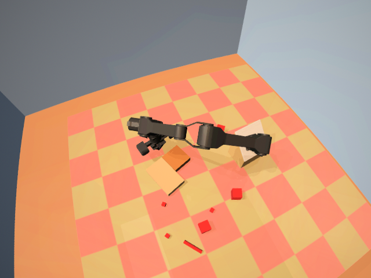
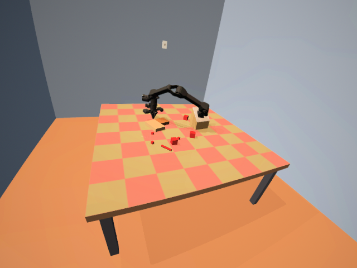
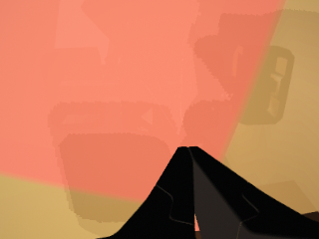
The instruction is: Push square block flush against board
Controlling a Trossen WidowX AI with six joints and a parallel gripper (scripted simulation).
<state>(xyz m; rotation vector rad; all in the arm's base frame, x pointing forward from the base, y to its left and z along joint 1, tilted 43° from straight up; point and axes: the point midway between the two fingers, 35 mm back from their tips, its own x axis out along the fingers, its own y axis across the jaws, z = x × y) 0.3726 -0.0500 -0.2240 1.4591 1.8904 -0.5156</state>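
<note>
Now: gripper tip 9 cm to the right of the square block, 6 cm past it and 1 cm below it. Round my gripper tip: board (15 cm to the left, 2 cm ahead, 1 cm above); red stick (48 cm to the left, 1 cm ahead).
</note>
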